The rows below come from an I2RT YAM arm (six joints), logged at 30 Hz.
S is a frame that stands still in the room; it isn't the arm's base.
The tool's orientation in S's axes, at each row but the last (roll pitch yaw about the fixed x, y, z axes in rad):
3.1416 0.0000 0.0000
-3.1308 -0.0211 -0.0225
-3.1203 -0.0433 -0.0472
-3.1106 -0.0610 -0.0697
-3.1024 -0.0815 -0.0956
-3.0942 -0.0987 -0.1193
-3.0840 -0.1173 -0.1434
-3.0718 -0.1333 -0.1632
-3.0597 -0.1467 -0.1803
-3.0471 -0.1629 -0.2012
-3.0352 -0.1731 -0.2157
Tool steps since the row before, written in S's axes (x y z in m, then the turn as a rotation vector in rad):
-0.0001 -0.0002 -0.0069 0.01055 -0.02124 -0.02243
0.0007 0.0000 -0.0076 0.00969 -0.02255 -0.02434
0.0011 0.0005 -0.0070 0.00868 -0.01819 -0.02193
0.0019 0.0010 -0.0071 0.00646 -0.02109 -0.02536
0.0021 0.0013 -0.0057 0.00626 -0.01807 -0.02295
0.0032 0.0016 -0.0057 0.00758 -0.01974 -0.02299
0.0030 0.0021 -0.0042 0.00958 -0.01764 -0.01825
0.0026 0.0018 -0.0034 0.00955 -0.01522 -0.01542
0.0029 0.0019 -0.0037 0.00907 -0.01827 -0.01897
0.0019 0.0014 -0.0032 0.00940 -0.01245 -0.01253
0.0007 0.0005 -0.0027 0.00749 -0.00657 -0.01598
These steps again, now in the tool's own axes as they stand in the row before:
-0.0001 0.0002 0.0069 0.01055 0.02124 0.02243
0.0005 0.0001 0.0076 0.00968 0.02259 0.02431
0.0008 -0.0004 0.0071 0.00857 0.01823 0.02194
0.0014 -0.0009 0.0072 0.00635 0.02138 0.02514
0.0015 -0.0013 0.0059 0.00606 0.01830 0.02282
0.0024 -0.0017 0.0061 0.00756 0.01981 0.02294
0.0022 -0.0022 0.0046 0.00978 0.01719 0.01857
0.0018 -0.0019 0.0038 0.00974 0.01461 0.01588
0.0019 -0.0021 0.0042 0.00930 0.01797 0.01914
0.0010 -0.0014 0.0036 0.00951 0.01162 0.01322
0.0001 -0.0003 0.0028 0.00584 0.00662 0.01663

